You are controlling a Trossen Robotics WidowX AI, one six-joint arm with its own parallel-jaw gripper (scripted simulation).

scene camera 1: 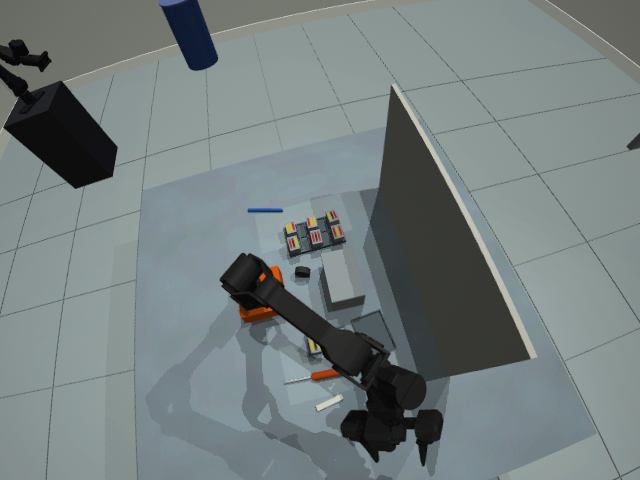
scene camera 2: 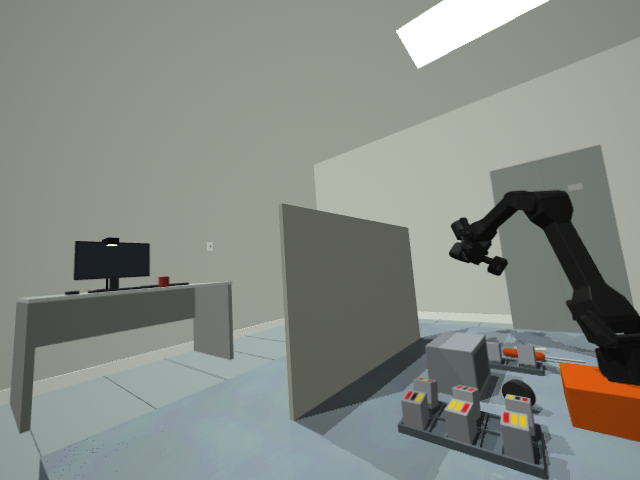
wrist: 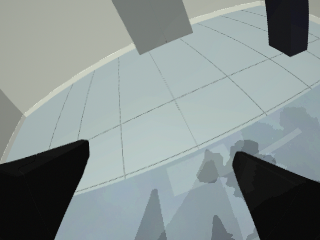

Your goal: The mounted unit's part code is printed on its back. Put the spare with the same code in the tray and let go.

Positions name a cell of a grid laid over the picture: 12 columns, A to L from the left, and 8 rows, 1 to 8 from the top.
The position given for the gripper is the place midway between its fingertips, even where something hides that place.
Note:
The gripper (scene camera 1: H8) is open and holds nothing. Also in view: a mounted unit (scene camera 2: I6) and a tall grey panel (scene camera 2: G5).
The gripper also shows in scene camera 2 (scene camera 2: J5) and in the wrist view (wrist: G6). The mounted unit also shows in scene camera 1 (scene camera 1: G5). The tall grey panel shows as well in scene camera 1 (scene camera 1: I6).

